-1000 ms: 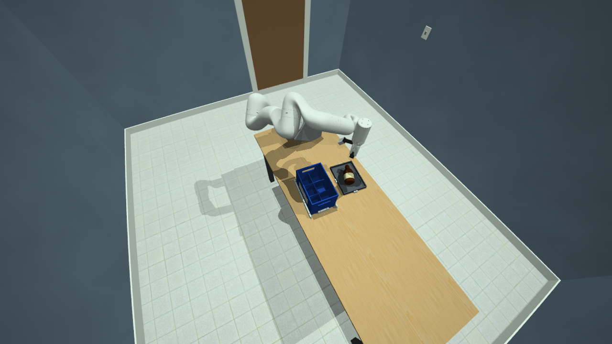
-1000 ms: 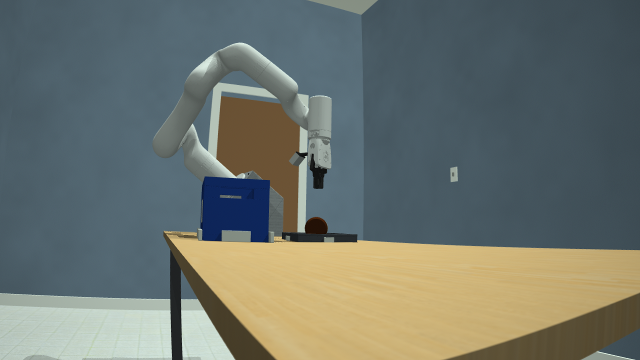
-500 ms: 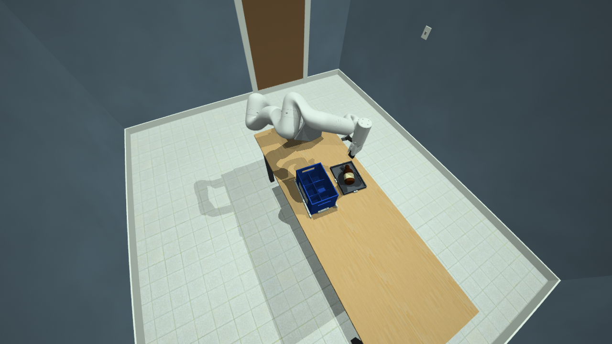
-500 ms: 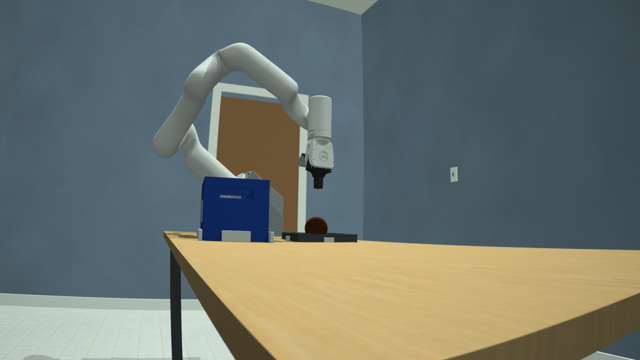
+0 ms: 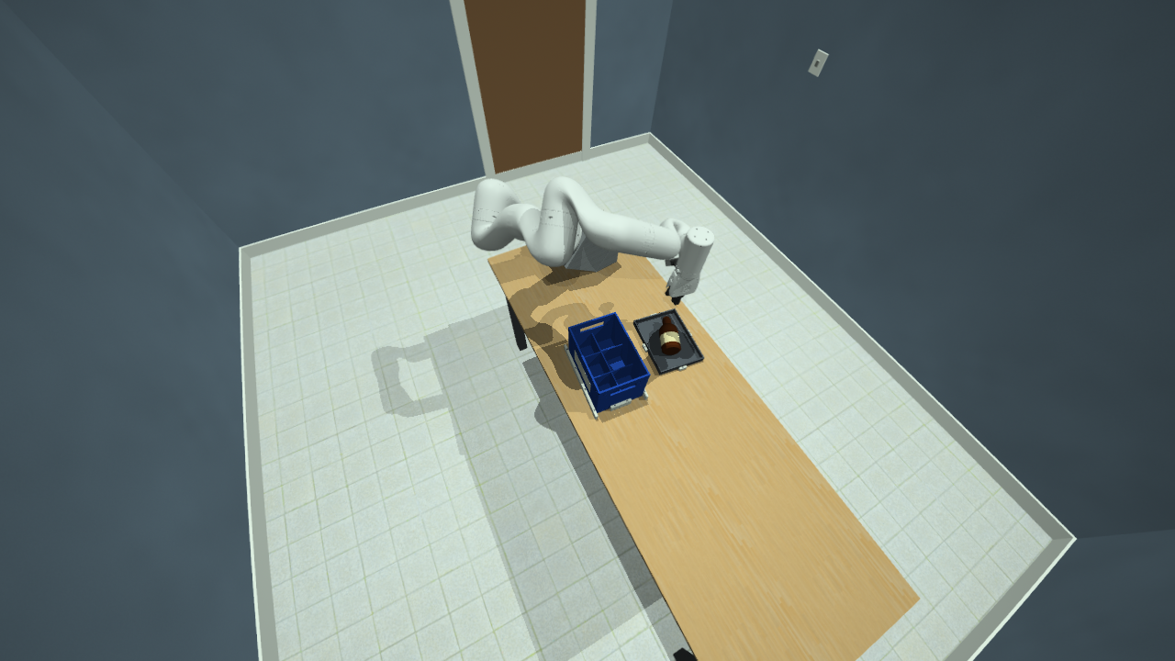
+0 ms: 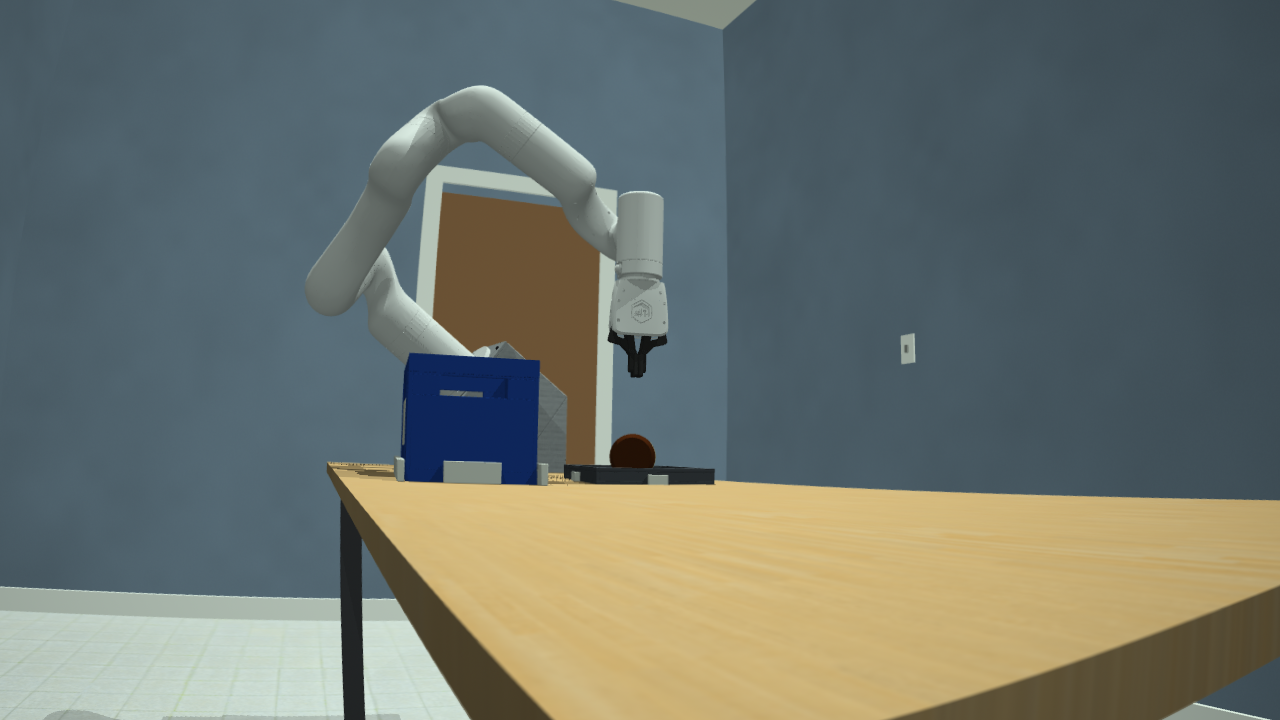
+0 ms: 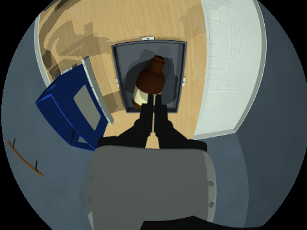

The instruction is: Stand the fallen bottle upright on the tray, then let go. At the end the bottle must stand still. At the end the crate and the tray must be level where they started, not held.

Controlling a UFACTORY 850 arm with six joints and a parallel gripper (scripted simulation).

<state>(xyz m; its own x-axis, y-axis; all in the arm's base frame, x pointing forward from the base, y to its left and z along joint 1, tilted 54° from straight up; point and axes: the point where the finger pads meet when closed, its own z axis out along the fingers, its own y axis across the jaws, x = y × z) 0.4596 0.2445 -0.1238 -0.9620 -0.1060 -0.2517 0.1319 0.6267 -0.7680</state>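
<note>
The bottle is 5 cm ahead of my hand, 2 cm to the right of it and 16 cm below it. The rest, counted from my hand: dark tray: 6 cm ahead, 2 cm to the right, 19 cm below; then blue crate: 8 cm ahead, 32 cm to the right, 12 cm below.
</note>
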